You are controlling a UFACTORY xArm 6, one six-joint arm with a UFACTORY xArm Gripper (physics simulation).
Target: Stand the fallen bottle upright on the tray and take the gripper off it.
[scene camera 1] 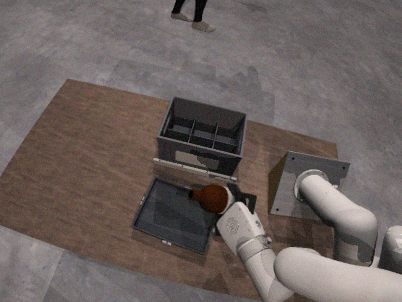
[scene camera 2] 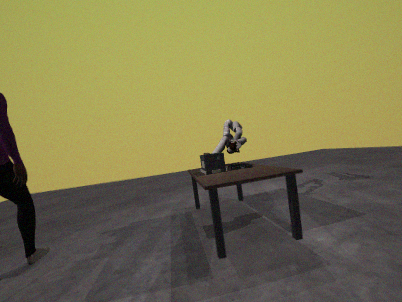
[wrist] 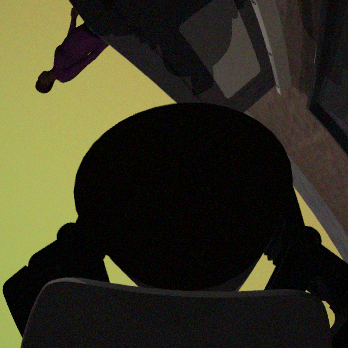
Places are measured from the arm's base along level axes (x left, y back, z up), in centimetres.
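Pixels of known places: gripper, fingertip midpoint: (scene camera 2: 229,149) (wrist: 190,179); arm's base, origin of the base link: (scene camera 1: 310,186).
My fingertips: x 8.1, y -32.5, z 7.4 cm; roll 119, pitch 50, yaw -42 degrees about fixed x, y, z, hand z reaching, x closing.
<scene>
Ahead of a thing's pixels: the offset from my fingertips to its middle. "*": to the spot under its first point. Level surfaces: height alone.
The brown bottle {dz +2.9, dx +2.7, dy -2.2 cm} (scene camera 1: 212,198) (scene camera 2: 233,145) (wrist: 185,190) is in the air, its neck toward the left in scene view 1, over the tray's back right part. It is strongly tilted, not upright. Its broad round end fills the middle of the wrist view, very dark. My gripper (scene camera 1: 229,200) (scene camera 2: 233,148) (wrist: 190,179) is shut on the bottle's body, one finger on each side; the fingertips are partly hidden. The dark shallow tray (scene camera 1: 170,220) (wrist: 335,65) lies on the table beneath; its height below the bottle is hard to tell.
A grey divided crate {dz -9.9, dx -24.0, dy -5.9 cm} (scene camera 1: 167,150) (scene camera 2: 212,164) (wrist: 120,22) stands behind the tray, with a pale strip {* dz -15.9, dx -13.7, dy -7.1 cm} (scene camera 1: 195,170) (wrist: 272,55) along its front. The robot's base plate (scene camera 1: 286,192) is at the right on the wooden table {dz -18.7 cm} (scene camera 1: 90,165) (scene camera 2: 255,173). A person (scene camera 1: 200,10) (scene camera 2: 22,210) (wrist: 75,55) stands beyond it.
</scene>
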